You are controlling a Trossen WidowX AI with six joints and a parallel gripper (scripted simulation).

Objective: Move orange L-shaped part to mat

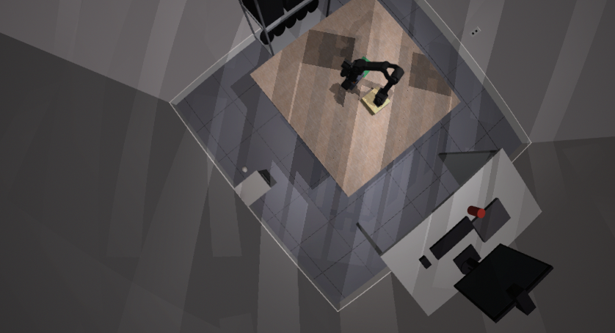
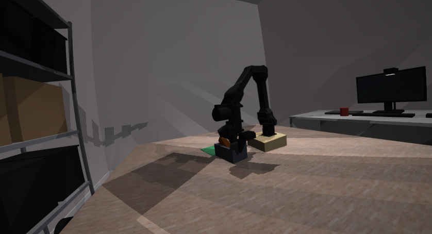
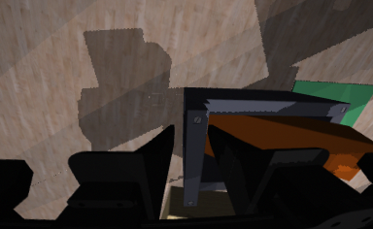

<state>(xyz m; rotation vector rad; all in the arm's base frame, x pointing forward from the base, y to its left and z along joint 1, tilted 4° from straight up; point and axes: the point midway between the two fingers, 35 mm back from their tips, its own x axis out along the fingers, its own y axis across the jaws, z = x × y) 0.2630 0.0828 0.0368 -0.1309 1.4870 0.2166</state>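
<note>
The orange L-shaped part is 60 mm to the right of my gripper tip, 10 mm ahead of it and 10 mm above it. Round my gripper tip: green mat (220 mm to the right, 60 mm below, 40 mm ahead).
</note>
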